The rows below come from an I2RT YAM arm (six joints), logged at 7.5 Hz.
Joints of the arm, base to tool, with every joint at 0 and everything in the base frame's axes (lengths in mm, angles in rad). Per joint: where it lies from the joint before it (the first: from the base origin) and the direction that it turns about. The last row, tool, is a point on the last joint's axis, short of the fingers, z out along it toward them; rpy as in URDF.
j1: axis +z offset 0 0 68
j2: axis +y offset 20 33.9 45.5
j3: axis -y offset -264 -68.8 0
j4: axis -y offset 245 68.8 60
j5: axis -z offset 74 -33.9 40.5
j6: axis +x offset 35.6 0 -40.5
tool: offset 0 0 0 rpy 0 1.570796 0
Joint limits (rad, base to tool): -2.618..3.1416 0..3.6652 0..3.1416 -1.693..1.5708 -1.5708..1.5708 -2.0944..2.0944
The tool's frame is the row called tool.
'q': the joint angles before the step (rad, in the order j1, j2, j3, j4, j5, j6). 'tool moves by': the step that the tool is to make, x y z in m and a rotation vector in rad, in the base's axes. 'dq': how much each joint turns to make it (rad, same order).
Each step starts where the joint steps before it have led.
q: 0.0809, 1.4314, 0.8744, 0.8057, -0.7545, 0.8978
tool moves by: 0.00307, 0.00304, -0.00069, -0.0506, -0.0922, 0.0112
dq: 0.0071, 0.0247, 0.0048, 0.0547, -0.0193, -0.0762
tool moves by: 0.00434, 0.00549, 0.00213, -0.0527, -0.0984, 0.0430
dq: 0.0118, 0.0319, 0.0222, 0.0521, -0.0482, -0.0709
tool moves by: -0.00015, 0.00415, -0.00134, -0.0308, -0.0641, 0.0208
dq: 0.0110, 0.0126, -0.0032, 0.0412, -0.0216, -0.0476
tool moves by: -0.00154, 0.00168, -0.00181, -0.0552, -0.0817, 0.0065
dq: 0.0039, 0.0018, -0.0077, 0.0164, -0.0247, -0.0902
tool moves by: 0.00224, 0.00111, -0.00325, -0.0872, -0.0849, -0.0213
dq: 0.0019, 0.0037, 0.0069, -0.0467, -0.0100, -0.1537
